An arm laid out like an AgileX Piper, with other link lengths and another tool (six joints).
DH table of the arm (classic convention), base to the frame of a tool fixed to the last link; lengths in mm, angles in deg. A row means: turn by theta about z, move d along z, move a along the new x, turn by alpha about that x. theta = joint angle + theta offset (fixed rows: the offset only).
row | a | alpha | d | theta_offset
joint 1 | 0 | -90 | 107 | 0
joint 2 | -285 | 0 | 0 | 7.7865
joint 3 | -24.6 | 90 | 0 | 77.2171
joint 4 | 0 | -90 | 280.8 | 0
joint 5 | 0 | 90 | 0 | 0
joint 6 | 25.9 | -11.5 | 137.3 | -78.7
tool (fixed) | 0 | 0 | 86.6 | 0
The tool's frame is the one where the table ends.
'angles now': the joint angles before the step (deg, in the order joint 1, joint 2, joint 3, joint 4, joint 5, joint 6). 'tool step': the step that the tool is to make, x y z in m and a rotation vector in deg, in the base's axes. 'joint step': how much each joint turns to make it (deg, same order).
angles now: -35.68 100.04 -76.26 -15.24 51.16 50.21
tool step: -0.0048 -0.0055 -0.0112 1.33 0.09 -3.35
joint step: -1.32 1.53 -0.01 0.27 -0.23 2.18
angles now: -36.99 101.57 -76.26 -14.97 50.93 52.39
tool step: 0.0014 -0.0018 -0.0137 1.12 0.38 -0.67
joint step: -0.40 1.94 -0.02 0.51 -0.91 0.32
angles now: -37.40 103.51 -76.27 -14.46 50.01 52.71
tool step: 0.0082 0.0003 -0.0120 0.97 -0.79 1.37
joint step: -0.07 1.70 0.01 1.77 -2.12 -1.80
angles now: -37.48 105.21 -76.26 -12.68 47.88 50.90
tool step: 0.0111 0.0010 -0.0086 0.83 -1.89 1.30
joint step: -0.05 1.26 -0.01 2.50 -2.59 -2.06
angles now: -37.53 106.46 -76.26 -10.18 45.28 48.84
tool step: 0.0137 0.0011 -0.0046 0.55 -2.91 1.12
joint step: -0.02 0.80 0.00 3.11 -3.04 -2.23
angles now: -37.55 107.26 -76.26 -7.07 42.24 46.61
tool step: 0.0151 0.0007 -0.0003 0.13 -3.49 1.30
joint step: 0.00 0.38 -0.02 3.60 -3.24 -2.86
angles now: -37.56 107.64 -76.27 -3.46 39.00 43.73
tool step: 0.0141 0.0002 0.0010 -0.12 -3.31 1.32
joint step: 0.00 0.32 -0.02 3.68 -3.06 -3.21
